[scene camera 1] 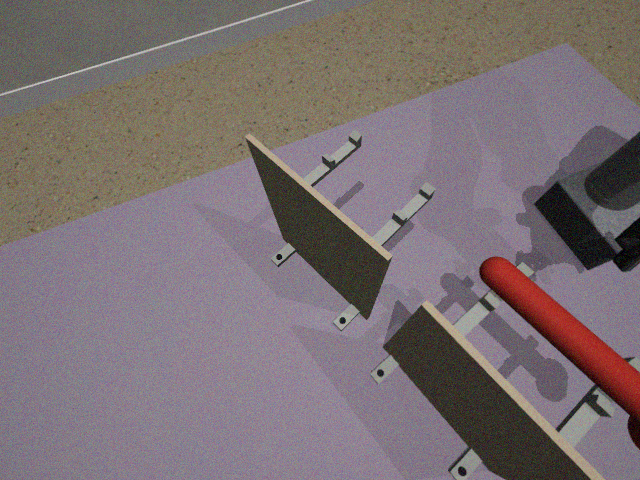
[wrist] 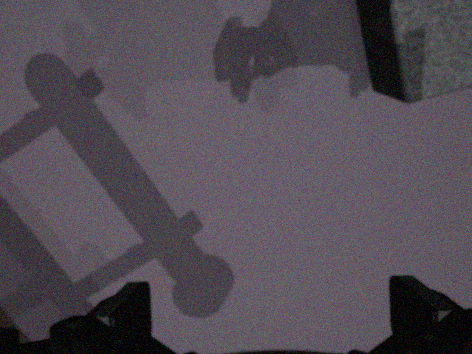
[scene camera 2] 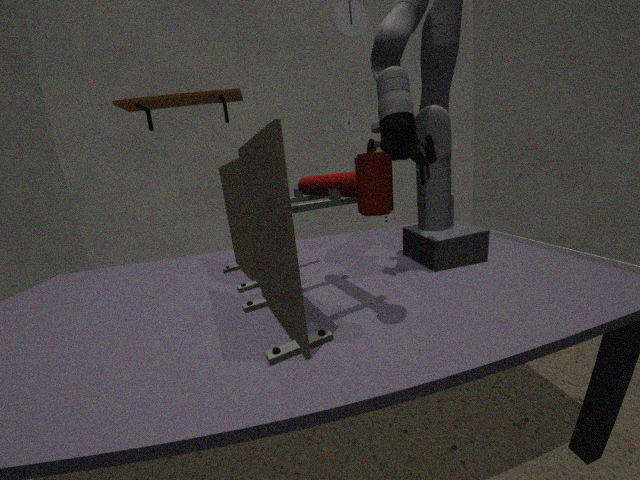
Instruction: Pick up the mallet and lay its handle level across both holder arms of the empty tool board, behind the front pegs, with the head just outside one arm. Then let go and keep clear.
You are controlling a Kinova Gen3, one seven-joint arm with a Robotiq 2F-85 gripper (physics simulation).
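Places are measured from the arm's base along level axes (x ahead, y left, z up), in centimetres.
Pixels of known places: gripper, fingertip midpoint: [wrist: 268,305] [scene camera 2: 403,185]; arm's base, origin of the base link: [scene camera 1: 611,188] [scene camera 2: 434,226].
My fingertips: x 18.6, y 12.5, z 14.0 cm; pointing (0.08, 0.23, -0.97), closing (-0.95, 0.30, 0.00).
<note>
For each thing: its middle in the pictures, then the offset to it from my fingertips. "*": a spot on its surface instead. Level surfaces: height alone.
- red mallet's handle, surface spot: [scene camera 1: 563,330] * dx +18.6, dy +1.2, dz +3.6 cm
- nearer tool board, body centre: [scene camera 1: 494,376] [scene camera 2: 297,232] dx +24.8, dy +3.1, dz -6.0 cm
- purple table, its level: dz -22.9 cm
The red mallet's handle [scene camera 1: 563,330] [scene camera 2: 330,181] lies about level across both holder arms [scene camera 1: 473,315] [scene camera 2: 325,205] of the nearer tool board [scene camera 1: 475,403] [scene camera 2: 276,206], behind the front pegs. Its head [scene camera 2: 374,183] is upright just outside the arm nearest scene camera 2; in scene camera 1 it is mostly cut off. The other tool board [scene camera 1: 320,227] [scene camera 2: 230,206] has empty arms [scene camera 1: 387,229]. My gripper [scene camera 2: 399,165] [wrist: 268,305] is open and empty, beyond and beside the head in scene camera 2. One fingertip is hidden there by the head. The mallet does not show in the wrist view.
The robot's base block [scene camera 2: 444,250] [wrist: 440,45] stands on the purple table [scene camera 1: 155,335] [scene camera 2: 155,387], off the boards' arm side. A wooden wall shelf [scene camera 2: 180,99] hangs at the back left. Shadows of the mallet and arms fall on the table.
</note>
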